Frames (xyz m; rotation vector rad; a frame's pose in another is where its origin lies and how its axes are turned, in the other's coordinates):
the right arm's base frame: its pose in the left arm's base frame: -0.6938 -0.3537 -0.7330 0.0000 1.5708 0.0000
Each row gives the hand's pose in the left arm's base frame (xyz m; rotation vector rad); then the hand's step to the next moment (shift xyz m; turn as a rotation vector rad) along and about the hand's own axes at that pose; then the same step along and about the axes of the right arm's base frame.
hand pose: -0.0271 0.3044 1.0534 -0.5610 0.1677 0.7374
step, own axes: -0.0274 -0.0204 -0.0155 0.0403 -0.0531 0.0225
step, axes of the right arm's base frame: -0.0048 -0.0368 -0.0056 -0.0279 0.0039 0.0645
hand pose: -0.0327 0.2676 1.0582 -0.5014 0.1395 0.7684
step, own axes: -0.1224 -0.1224 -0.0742 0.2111 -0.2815 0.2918
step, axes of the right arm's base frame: -0.0186 -0.1874 0.0018 -0.2995 0.1025 0.3298
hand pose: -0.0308 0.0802 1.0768 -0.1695 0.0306 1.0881
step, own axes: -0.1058 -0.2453 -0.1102 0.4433 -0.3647 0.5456
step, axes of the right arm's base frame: 0.0673 -0.2208 0.1739 -0.5350 0.3075 0.4964
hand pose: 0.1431 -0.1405 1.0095 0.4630 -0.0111 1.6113
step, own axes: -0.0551 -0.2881 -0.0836 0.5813 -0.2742 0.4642
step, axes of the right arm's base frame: 0.1702 0.0014 0.2531 -0.5261 0.4526 0.3834
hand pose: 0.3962 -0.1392 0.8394 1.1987 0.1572 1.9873
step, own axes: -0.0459 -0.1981 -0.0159 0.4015 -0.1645 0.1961
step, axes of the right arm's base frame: 0.1341 0.1075 0.1099 -0.3073 0.3303 0.1523
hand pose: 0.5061 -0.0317 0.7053 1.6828 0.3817 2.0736
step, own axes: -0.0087 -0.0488 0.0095 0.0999 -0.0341 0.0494
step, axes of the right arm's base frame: 0.0285 0.0373 0.0186 -0.0798 0.0762 0.0374
